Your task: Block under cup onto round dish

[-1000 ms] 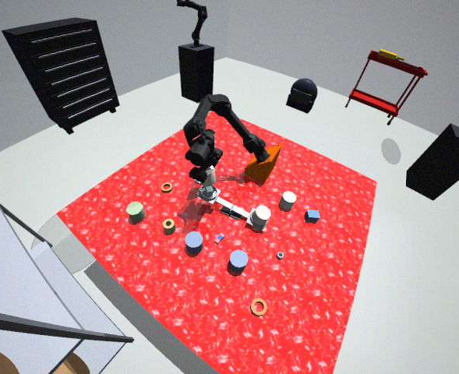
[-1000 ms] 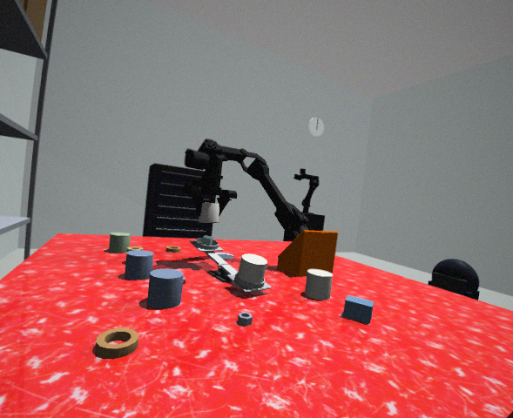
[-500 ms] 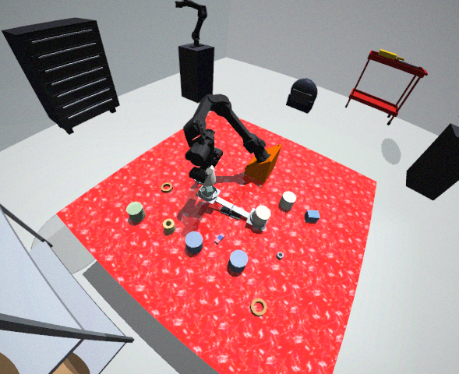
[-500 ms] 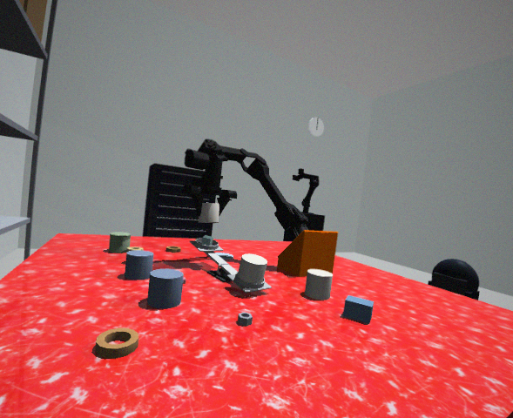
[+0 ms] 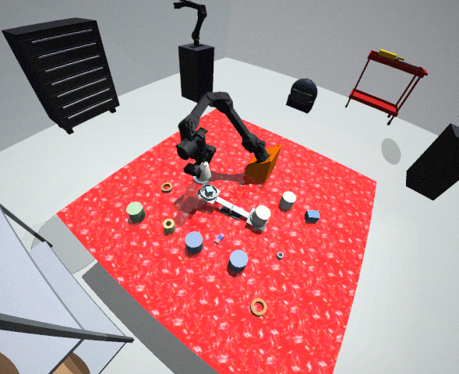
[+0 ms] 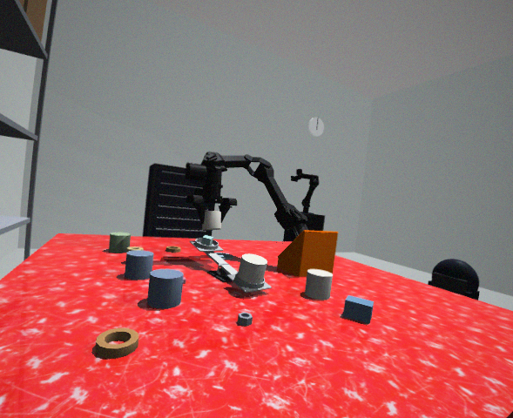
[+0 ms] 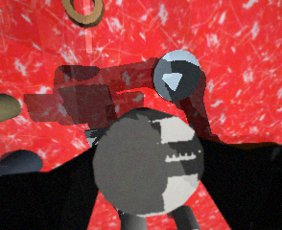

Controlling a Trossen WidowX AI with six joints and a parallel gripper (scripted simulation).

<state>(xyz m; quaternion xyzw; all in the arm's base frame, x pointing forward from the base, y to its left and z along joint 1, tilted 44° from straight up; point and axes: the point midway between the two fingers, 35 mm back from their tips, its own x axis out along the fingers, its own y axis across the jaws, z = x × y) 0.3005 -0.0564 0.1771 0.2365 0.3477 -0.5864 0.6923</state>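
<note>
Right now the grey-green block is 6 cm to the left of my gripper tip, 5 cm below it and 3 cm ahead of it. The rest, counted from my gripper tip: grey balance 19 cm to the left, 12 cm below, 1 cm ahead; then pale blue round dish 14 cm below, 8 cm behind, 7 cm to the right; then balance beam 19 cm to the left, 10 cm below.
</note>
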